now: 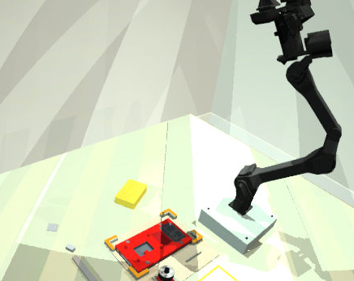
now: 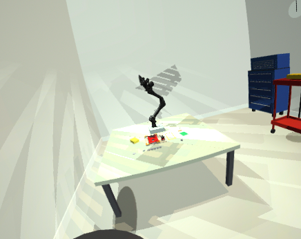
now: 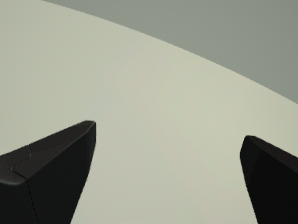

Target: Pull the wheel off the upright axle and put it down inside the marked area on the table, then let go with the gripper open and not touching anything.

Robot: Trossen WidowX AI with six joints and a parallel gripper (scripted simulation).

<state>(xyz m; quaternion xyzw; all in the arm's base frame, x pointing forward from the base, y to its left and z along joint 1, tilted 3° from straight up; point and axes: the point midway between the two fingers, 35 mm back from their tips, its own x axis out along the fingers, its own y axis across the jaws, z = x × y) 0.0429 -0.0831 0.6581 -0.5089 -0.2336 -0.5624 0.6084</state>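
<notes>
My gripper tip is 330 mm short of the black tyre, 90 mm to the right of it and 710 mm above it. Round my gripper tip: grey bar 480 mm ahead, 50 mm to the right, 740 mm below; then yellow block 180 mm ahead, 230 mm to the right, 730 mm below.
</notes>
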